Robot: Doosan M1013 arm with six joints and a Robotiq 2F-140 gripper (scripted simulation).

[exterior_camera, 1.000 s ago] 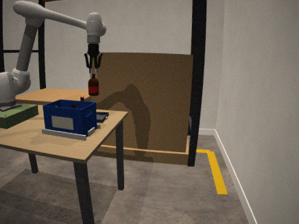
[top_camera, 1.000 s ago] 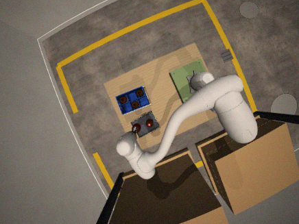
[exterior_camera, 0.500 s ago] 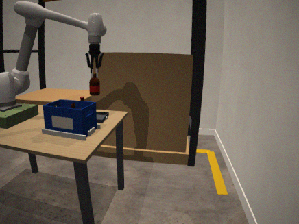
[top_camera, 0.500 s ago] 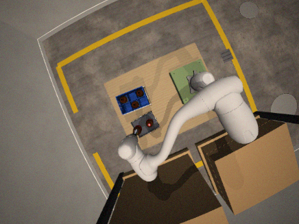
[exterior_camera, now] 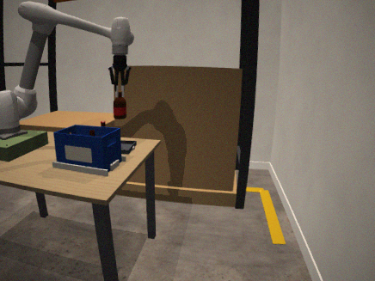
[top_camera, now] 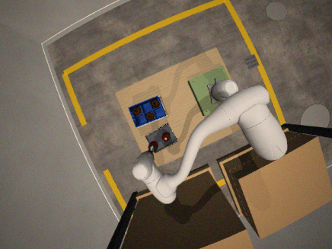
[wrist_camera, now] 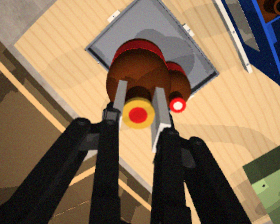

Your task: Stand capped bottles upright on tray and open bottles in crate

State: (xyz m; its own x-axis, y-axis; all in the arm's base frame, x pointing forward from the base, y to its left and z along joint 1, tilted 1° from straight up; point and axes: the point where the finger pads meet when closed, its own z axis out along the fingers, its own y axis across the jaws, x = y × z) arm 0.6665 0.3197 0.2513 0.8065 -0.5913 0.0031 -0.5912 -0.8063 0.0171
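My gripper is now 80 mm above the brown capped bottle. Round my hand: grey tray 330 mm below, 60 mm behind, 10 mm to the right; blue crate 280 mm to the right, 260 mm below; uncapped bottle 310 mm to the right, 250 mm below, 100 mm ahead.
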